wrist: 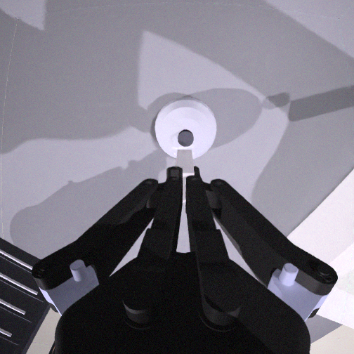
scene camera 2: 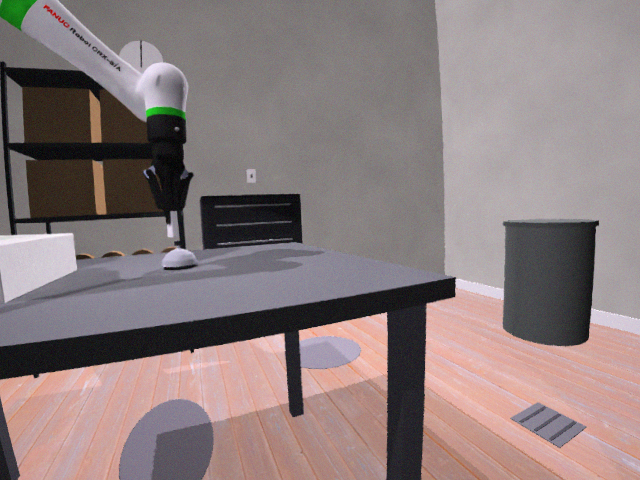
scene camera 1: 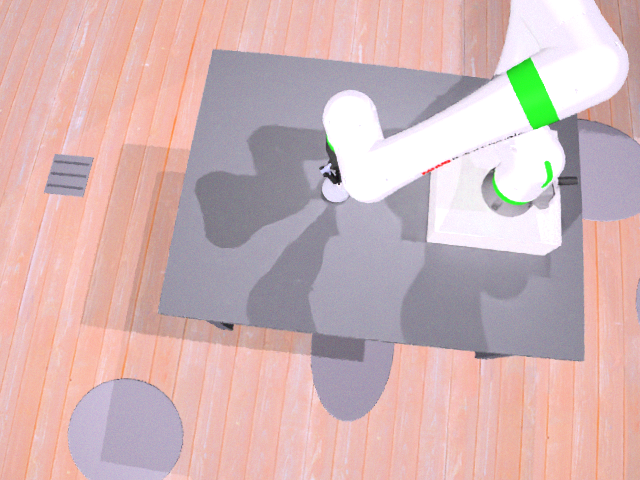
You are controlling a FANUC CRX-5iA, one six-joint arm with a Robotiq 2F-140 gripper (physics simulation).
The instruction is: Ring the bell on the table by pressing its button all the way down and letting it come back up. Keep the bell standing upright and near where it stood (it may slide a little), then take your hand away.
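Where they show: gripper, fingertip midpoint: [scene camera 2: 173,237] [scene camera 1: 340,186]; arm's base, link origin: [scene camera 1: 507,191].
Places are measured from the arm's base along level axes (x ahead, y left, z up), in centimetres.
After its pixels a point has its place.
The bell [scene camera 1: 334,192] @(y -3.8, x 47.1, z -6.5 cm) [scene camera 2: 179,258] @(y -9.8, x 45.9, z -7.7 cm) [wrist: 186,114] is a low, pale dome. It stands upright on the grey table [scene camera 1: 361,289] @(y 23.2, x 40.9, z -10.5 cm) [scene camera 2: 310,284] @(y -43.4, x 62.2, z -10.4 cm). Its button [wrist: 185,137] shows in the wrist view as a dark round spot on the dome. My gripper [scene camera 2: 171,235] @(y -4.1, x 45.5, z -2.8 cm) [wrist: 184,160] is shut and empty, and points down. In scene camera 2 its fingertips hang a little above the bell, with a visible gap. In the wrist view the pale tips lie just below the button and do not cover it. In scene camera 1 the arm hides part of the gripper and the bell's edge.
The arm's white base block [scene camera 1: 491,240] @(y 13.0, x 5.7, z -2.4 cm) [scene camera 2: 41,258] @(y -8.8, x 18.5, z -4.9 cm) stands on the table. Away from the table are a shelf rack [scene camera 2: 77,150], a black drawer cabinet [scene camera 2: 250,215] and a dark bin [scene camera 2: 549,284].
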